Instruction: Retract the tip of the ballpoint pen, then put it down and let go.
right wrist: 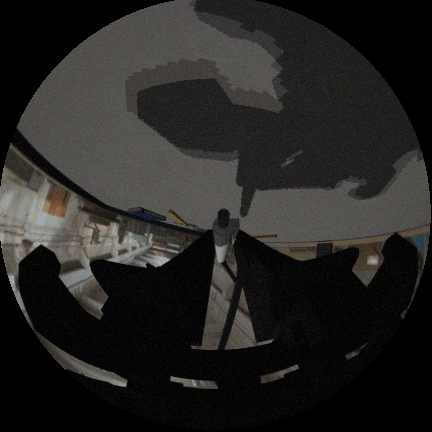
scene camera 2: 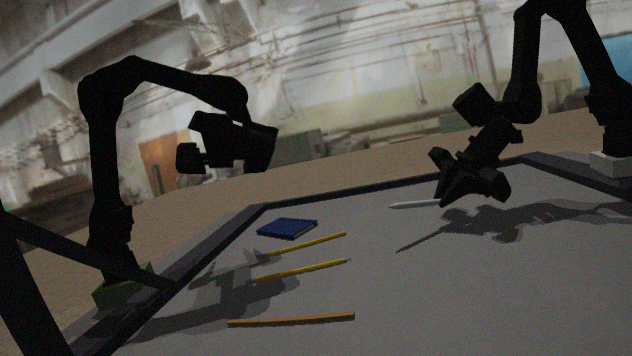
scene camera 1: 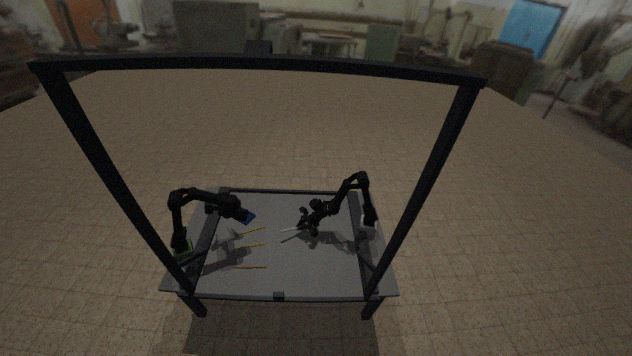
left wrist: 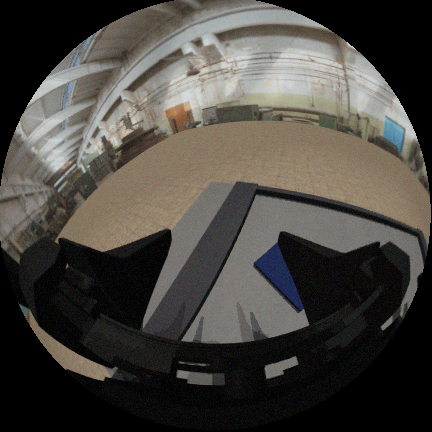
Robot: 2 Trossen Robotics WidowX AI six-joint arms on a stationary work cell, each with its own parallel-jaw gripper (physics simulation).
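A whitish-grey ballpoint pen is held roughly level between the fingers of my right gripper. It is off the table, with its shadow apart from it. Its pointed end sticks out toward the left in both scene views. In the right wrist view its dark round end faces the camera. Whether the writing tip is out is too small to tell. My left gripper is open and empty, raised over the left side of the table, away from the pen.
A blue notebook lies at the table's back left. Two yellow pencils and an orange stick lie nearer the front. A dark frame post rises at the table's right.
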